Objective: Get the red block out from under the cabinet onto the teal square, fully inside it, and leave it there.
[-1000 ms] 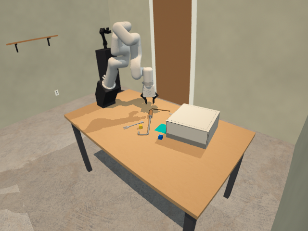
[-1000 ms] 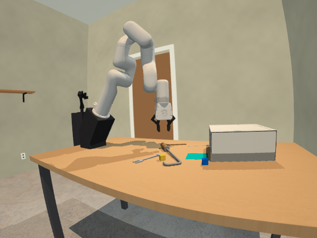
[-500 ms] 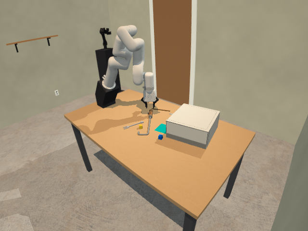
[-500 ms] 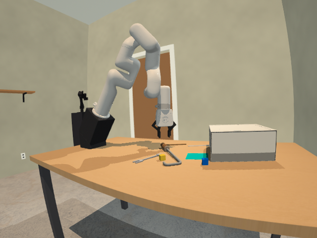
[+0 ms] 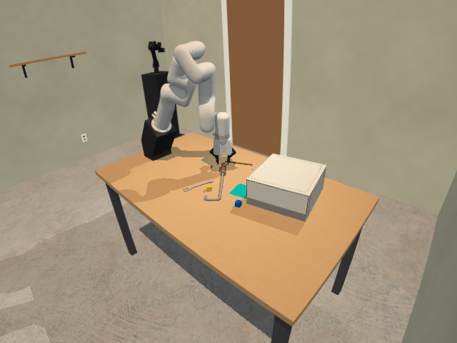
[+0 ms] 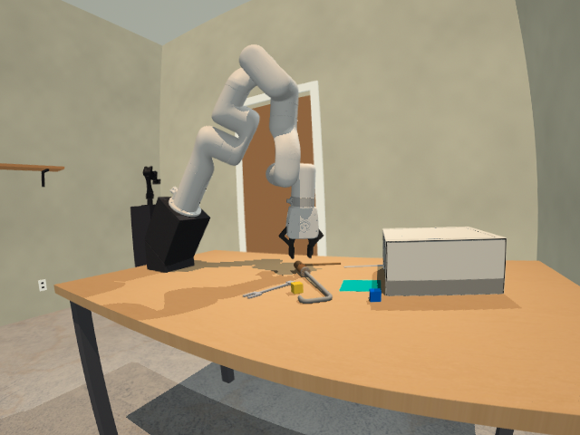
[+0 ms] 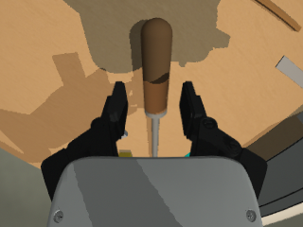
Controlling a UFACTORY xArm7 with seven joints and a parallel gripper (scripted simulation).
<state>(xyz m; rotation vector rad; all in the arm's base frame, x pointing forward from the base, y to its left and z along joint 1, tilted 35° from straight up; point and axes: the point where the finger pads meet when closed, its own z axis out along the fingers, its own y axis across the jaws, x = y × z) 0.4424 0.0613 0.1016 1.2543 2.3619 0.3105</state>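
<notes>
The thin wooden stick is 2 cm ahead of my hand, 13 cm to the left of it and 7 cm below it. The rest, counted from my hand: grey fork-like tool 3 cm behind, 20 cm to the right, 7 cm below; yellow block 5 cm ahead, 20 cm to the right, 6 cm below; grey rod 20 cm ahead, 12 cm to the left, 7 cm below.
</notes>
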